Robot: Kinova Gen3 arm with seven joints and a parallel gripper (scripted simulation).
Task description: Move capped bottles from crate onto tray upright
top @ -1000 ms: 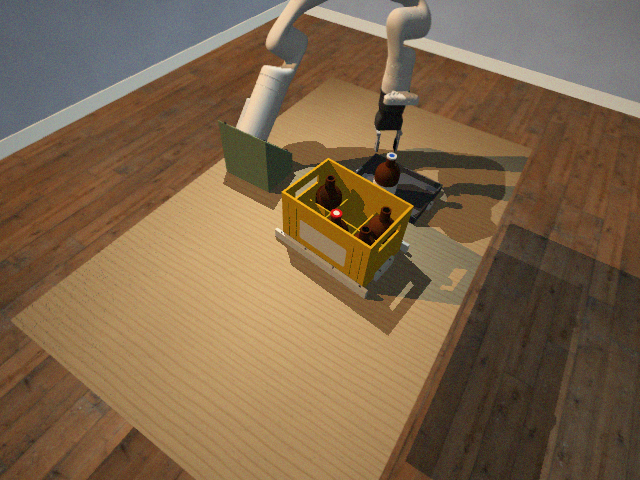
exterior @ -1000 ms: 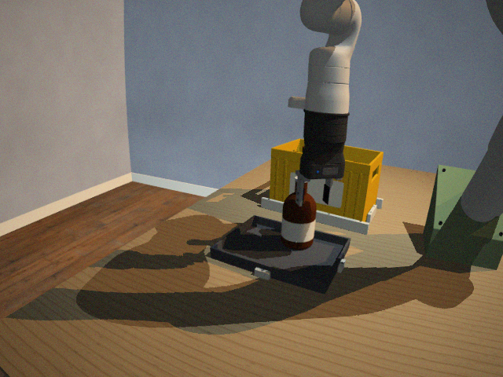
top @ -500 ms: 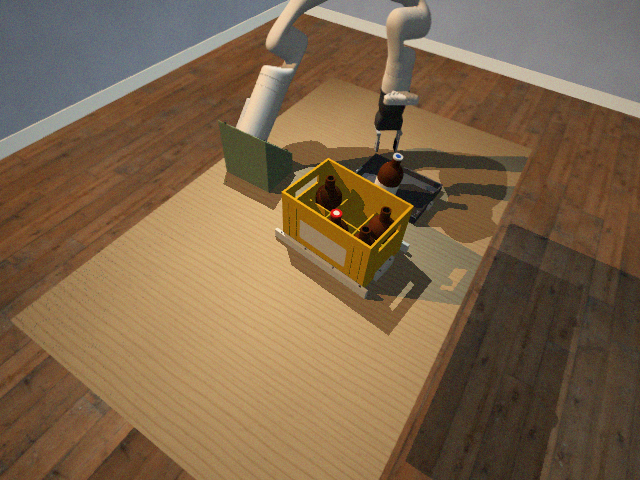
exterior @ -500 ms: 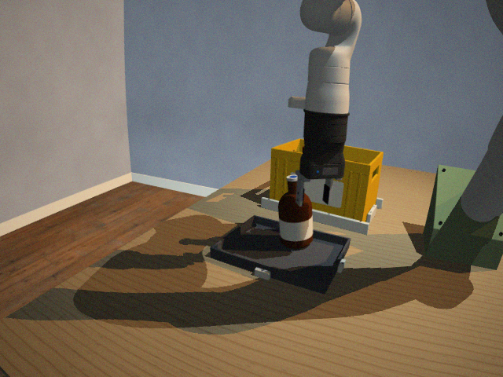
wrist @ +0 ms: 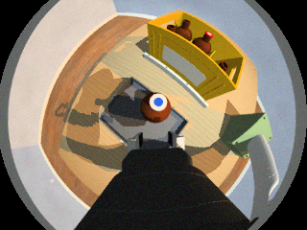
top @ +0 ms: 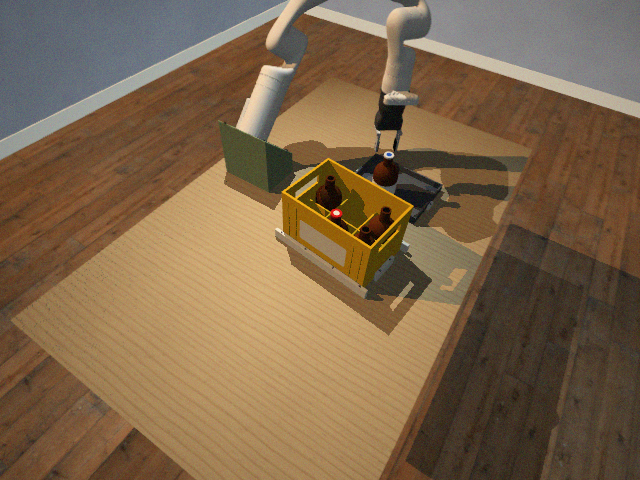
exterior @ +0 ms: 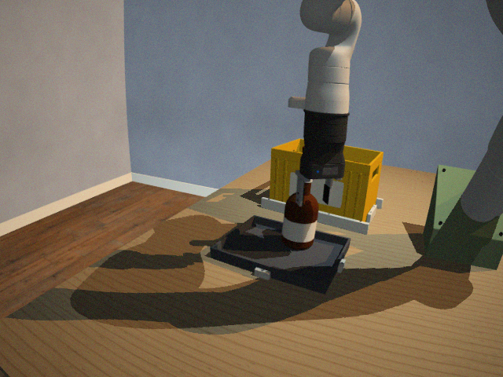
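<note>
Now: the yellow crate 300 mm to the right of my hand and 60 mm below it. The rest, counted from my hand: white-label bottle (30 mm ahead, 60 mm to the right, 60 mm below); then dark tray (50 mm ahead, 10 mm to the right, 140 mm below).
</note>
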